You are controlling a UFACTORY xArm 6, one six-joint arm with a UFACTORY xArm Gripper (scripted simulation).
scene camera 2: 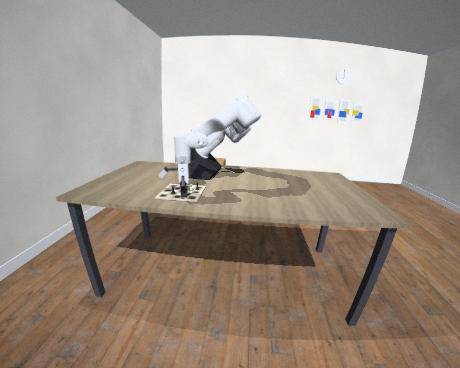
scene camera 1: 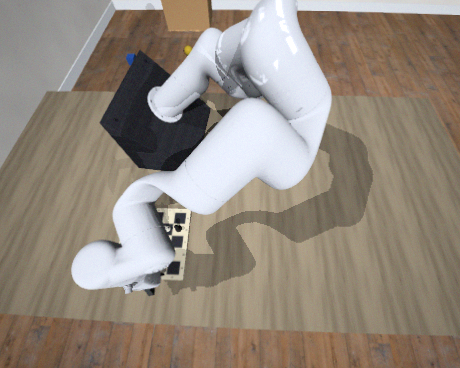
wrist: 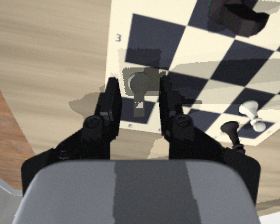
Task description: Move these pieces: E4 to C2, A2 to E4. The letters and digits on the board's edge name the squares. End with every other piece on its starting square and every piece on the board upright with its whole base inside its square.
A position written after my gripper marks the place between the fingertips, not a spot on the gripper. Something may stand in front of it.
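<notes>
There is my gripper (wrist: 139, 89), which I can see along with a chessboard (scene camera 1: 175, 271). The wrist view gives me the chessboard (wrist: 215, 71) too.
</notes>
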